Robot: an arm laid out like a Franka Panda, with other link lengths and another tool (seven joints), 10 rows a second.
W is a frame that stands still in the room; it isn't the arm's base.
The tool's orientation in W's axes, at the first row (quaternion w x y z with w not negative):
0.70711 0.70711 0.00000 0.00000
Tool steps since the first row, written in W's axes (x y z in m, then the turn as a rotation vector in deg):
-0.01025 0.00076 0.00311 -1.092 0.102 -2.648
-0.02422 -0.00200 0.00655 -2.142 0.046 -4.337
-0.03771 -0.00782 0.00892 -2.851 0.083 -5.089
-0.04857 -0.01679 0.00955 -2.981 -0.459 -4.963
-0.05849 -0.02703 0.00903 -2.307 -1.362 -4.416
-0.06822 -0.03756 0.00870 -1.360 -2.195 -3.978
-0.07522 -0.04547 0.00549 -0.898 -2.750 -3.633
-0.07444 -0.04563 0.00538 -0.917 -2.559 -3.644
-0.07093 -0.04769 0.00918 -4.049 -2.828 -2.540
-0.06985 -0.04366 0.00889 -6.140 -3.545 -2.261
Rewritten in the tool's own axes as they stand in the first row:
-0.01025 0.00311 -0.00076 -1.092 -2.648 -0.102
-0.02422 0.00655 0.00200 -2.142 -4.337 -0.046
-0.03771 0.00892 0.00782 -2.851 -5.089 -0.083
-0.04857 0.00955 0.01679 -2.981 -4.963 0.459
-0.05849 0.00903 0.02703 -2.307 -4.416 1.362
-0.06822 0.00870 0.03756 -1.360 -3.978 2.195
-0.07522 0.00549 0.04547 -0.898 -3.633 2.750
-0.07444 0.00538 0.04563 -0.917 -3.644 2.559
-0.07093 0.00918 0.04769 -4.049 -2.540 2.828
-0.06985 0.00889 0.04366 -6.140 -2.261 3.545

